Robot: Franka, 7 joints.
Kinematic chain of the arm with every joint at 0, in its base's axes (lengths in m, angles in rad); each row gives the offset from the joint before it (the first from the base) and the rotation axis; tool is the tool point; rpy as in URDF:
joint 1: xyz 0 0 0.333 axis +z
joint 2: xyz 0 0 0 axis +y
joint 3: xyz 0 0 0.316 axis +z
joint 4: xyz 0.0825 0 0 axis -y
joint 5: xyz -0.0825 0 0.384 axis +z
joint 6: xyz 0 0 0 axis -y
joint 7: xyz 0.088 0 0 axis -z
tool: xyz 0 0 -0.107 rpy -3.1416 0 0
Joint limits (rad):
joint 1: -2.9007..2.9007
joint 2: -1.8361..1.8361
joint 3: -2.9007..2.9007
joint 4: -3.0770..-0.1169
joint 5: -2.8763..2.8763
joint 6: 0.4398..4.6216
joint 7: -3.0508..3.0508
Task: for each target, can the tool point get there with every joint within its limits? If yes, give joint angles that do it. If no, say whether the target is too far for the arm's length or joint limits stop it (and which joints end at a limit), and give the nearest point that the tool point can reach.
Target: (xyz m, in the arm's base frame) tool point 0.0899 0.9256 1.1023
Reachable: no: too far | nearest point 0.0639 0.6579 0.8798 | short by 0.349 m
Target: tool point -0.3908 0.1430 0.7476
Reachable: yes | joints 1.8839 -0.6066 0.5445 -1.8270 0.5416 1.7012 0.6058
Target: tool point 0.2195 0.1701 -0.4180
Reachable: no: joint limits stop it (at a limit: joint 2) | nearest point 0.2199 0.1704 -0.3607 | short by 0.057 m
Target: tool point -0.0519 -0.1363 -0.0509
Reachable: yes | joints -1.3434 1.4254 0.0884 -2.6627 1.0080 4.1649 2.2464
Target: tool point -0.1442 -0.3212 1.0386
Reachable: yes | joints 1.9872 -0.6956 1.0822 -0.8273 -1.6378 1.4468 -1.5372
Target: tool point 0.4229 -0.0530 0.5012
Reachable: yes | joints 1.9010 0.8117 -1.9948 -2.4025 2.0357 3.0649 -2.2272
